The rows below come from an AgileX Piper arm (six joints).
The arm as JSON. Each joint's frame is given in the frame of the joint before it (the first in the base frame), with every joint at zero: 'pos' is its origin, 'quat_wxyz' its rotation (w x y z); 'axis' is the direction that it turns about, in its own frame. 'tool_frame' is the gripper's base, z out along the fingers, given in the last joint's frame.
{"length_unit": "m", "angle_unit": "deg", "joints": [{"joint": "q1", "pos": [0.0, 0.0, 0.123], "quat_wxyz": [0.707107, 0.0, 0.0, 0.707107], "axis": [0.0, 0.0, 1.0]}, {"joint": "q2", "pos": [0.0, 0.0, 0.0], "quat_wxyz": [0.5, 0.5, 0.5, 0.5], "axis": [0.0, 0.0, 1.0]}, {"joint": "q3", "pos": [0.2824, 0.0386, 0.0], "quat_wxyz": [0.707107, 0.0, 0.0, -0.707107], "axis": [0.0, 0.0, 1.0]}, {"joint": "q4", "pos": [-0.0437, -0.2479, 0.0], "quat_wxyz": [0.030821, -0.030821, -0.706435, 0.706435], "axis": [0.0, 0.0, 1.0]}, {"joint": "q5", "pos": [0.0, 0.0, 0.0], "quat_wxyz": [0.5, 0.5, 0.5, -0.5], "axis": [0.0, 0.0, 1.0]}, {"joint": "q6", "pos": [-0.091, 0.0, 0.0], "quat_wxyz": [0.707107, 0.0, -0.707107, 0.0], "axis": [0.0, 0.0, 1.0]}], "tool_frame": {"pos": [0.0, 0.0, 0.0], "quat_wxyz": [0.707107, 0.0, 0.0, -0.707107]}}
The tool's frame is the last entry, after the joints.
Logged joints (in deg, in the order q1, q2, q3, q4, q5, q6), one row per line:
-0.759, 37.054, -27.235, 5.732, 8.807, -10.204
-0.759, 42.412, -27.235, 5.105, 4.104, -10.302
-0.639, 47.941, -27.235, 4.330, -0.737, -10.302
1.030, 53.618, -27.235, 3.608, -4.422, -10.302
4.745, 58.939, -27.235, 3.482, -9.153, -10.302
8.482, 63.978, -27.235, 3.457, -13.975, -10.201
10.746, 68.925, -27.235, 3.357, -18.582, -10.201
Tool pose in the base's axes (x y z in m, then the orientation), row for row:
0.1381, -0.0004, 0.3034, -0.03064, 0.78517, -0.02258, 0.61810
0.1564, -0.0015, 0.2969, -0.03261, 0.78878, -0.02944, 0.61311
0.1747, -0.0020, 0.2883, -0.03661, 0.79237, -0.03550, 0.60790
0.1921, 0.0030, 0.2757, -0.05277, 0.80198, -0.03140, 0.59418
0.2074, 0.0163, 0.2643, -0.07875, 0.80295, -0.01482, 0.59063
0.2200, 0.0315, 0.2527, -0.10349, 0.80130, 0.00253, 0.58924
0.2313, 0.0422, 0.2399, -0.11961, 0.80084, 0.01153, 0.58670
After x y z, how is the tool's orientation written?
As a quaternion, x y z w.
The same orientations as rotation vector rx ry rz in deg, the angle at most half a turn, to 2 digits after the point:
-4.04, 103.52, -2.98
-4.31, 104.21, -3.89
-4.85, 104.91, -4.70
-7.03, 106.78, -4.18
-10.50, 107.06, -1.98
-13.81, 106.91, 0.34
-15.97, 106.96, 1.54

